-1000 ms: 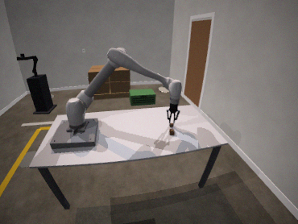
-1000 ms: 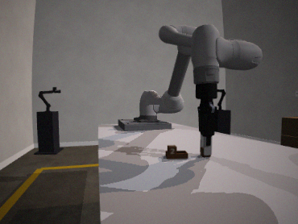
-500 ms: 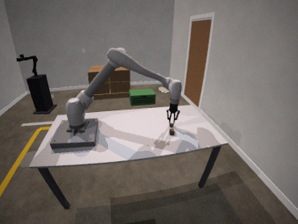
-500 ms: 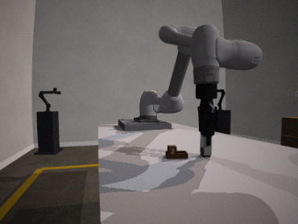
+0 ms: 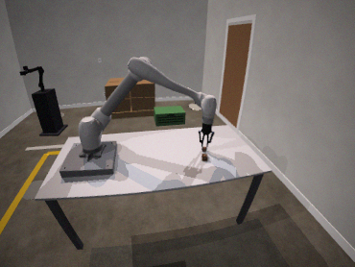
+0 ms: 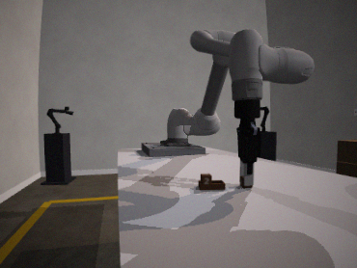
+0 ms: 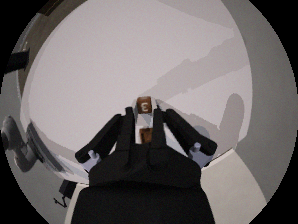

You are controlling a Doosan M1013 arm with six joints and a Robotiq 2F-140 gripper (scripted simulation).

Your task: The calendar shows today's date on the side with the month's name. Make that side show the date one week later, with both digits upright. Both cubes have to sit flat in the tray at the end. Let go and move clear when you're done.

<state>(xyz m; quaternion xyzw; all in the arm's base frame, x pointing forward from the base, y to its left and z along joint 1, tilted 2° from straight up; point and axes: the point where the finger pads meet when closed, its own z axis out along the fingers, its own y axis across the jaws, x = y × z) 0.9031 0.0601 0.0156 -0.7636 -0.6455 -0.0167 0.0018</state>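
Now: hand 20 mm past the brown tray, 110 mm to the left of it and 30 mm above it.
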